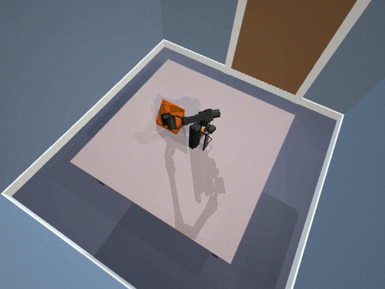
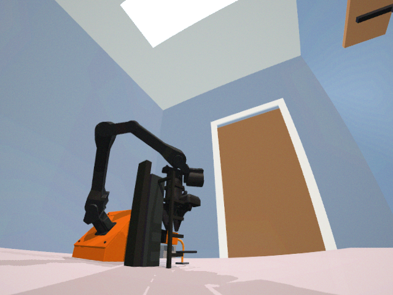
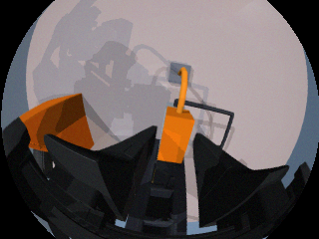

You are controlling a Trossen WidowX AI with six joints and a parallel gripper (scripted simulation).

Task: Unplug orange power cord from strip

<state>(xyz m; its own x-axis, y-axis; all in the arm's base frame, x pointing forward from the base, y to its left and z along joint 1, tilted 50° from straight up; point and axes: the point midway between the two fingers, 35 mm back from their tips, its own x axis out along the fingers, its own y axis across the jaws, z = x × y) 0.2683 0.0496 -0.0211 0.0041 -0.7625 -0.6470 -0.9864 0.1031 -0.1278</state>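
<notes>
Now: gripper tip 3 cm to the left of the orange plug and 1 cm above it. Round my gripper tip: thin dark rack 7 cm ahead, 11 cm to the right, 3 cm above.
</notes>
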